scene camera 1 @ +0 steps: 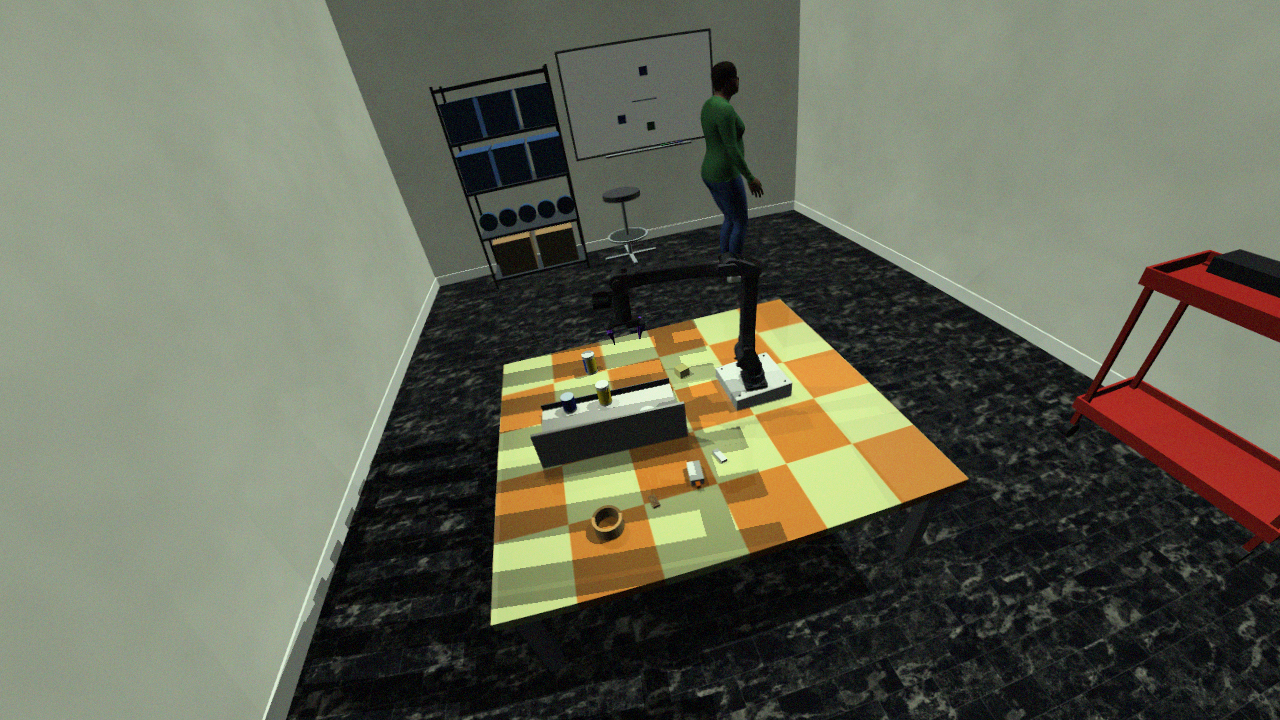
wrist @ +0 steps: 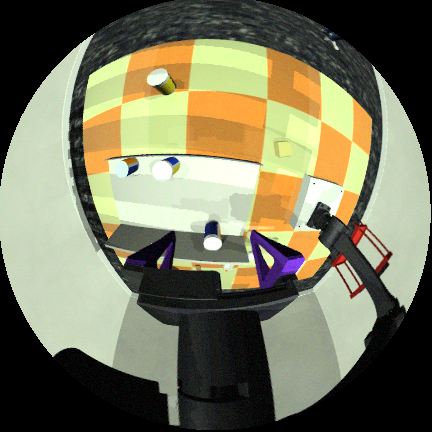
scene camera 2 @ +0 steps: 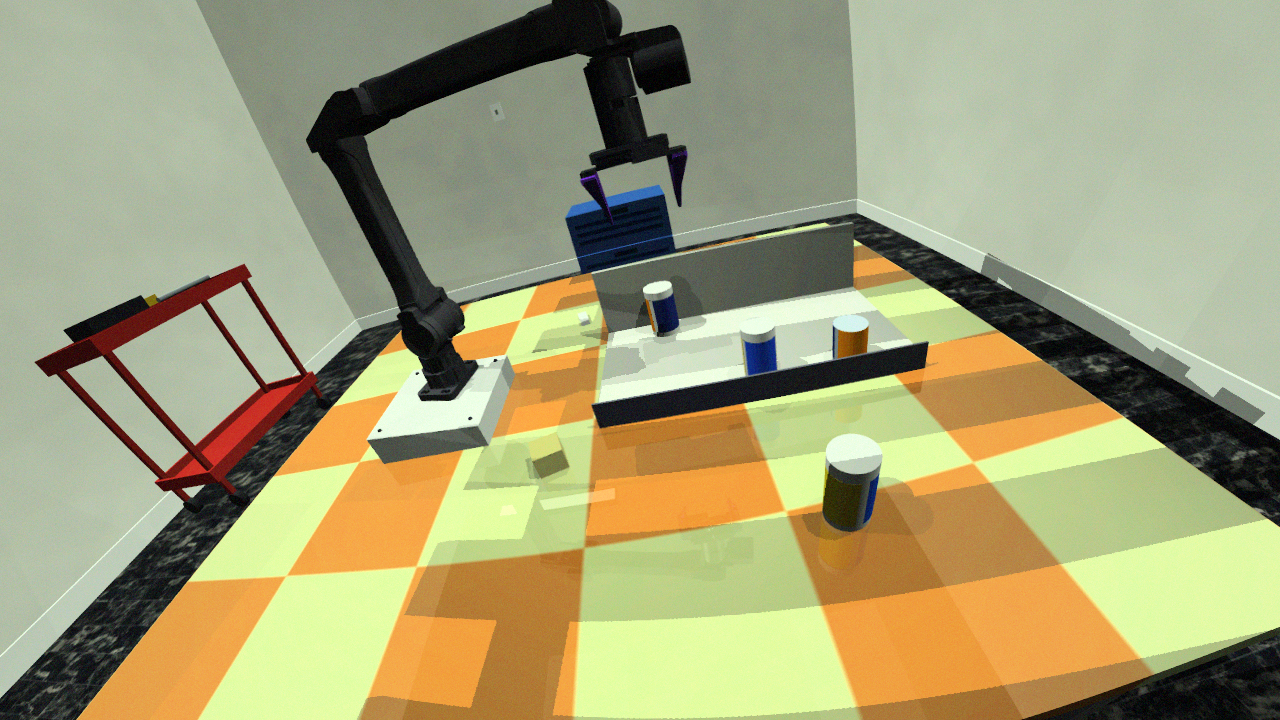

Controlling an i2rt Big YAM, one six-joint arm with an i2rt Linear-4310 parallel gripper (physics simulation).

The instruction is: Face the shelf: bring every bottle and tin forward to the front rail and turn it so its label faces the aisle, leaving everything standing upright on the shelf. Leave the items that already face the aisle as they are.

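Places are measured from the arm's base along level axes (x ahead, y left, z up), in millimetres.
Where they show: gripper, fingertip midpoint: [scene camera 1: 627, 341] [wrist: 212, 234] [scene camera 2: 645, 215]; arm's base, link origin: [scene camera 1: 753, 380] [wrist: 317, 215] [scene camera 2: 450, 382].
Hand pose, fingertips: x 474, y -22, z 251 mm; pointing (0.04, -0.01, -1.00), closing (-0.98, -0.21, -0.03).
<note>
Things, the pixels of their top centre, and the offset from my fingertips.
- dark front rail, top centre: [scene camera 2: 762, 373] [wrist: 170, 155] [scene camera 1: 604, 391] dx +134, dy -41, dz -259 mm
- orange bottle, top centre: [scene camera 2: 657, 287] [wrist: 212, 243] dx -44, dy +191, dz -188 mm
- yellow bottle, top centre: [scene camera 2: 756, 324] [wrist: 161, 171] [scene camera 1: 601, 384] dx +134, dy -8, dz -191 mm
- blue tin, top centre: [scene camera 2: 850, 322] [wrist: 120, 168] [scene camera 1: 566, 396] dx +282, dy +9, dz -217 mm
- blue container, top centre: [scene camera 2: 854, 453] [wrist: 156, 76] [scene camera 1: 587, 354] dx +212, dy -269, dz -210 mm
- yellowish block, top centre: [scene camera 2: 544, 446] [wrist: 284, 148] [scene camera 1: 681, 367] dx -199, dy -156, dz -272 mm
- wooden bowl, top centre: [scene camera 1: 606, 518] dx +111, dy +574, dz -260 mm
- white-grey object, top centre: [scene camera 1: 695, 472] dx -182, dy +421, dz -282 mm
My gripper [scene camera 1: 626, 339] [scene camera 2: 644, 213] [wrist: 212, 234] is open and empty, high above the shelf. The shelf has a dark front rail [scene camera 2: 760, 386] and a tall grey back panel [scene camera 1: 617, 436] [scene camera 2: 733, 270]. A white-capped blue and orange bottle [scene camera 2: 663, 313] stands upright near the back panel; it also shows between the fingers in the wrist view, below them. A white-capped blue and yellow bottle [scene camera 1: 603, 394] [scene camera 2: 759, 354] [wrist: 173, 165] stands close behind the rail. A shorter orange and blue tin [scene camera 1: 569, 403] [scene camera 2: 850, 339] [wrist: 132, 166] stands beside it, its lower part hidden by the rail in scene camera 2.
A white-capped yellow and blue container [scene camera 1: 588, 364] [scene camera 2: 846, 499] [wrist: 166, 85] stands on the table before the rail. A yellowish block [scene camera 1: 682, 371] [scene camera 2: 548, 455] [wrist: 283, 148] lies near the arm's base [scene camera 2: 438, 425]. Behind the shelf are a wooden bowl [scene camera 1: 605, 535] and a white-grey object [scene camera 1: 695, 472].
</note>
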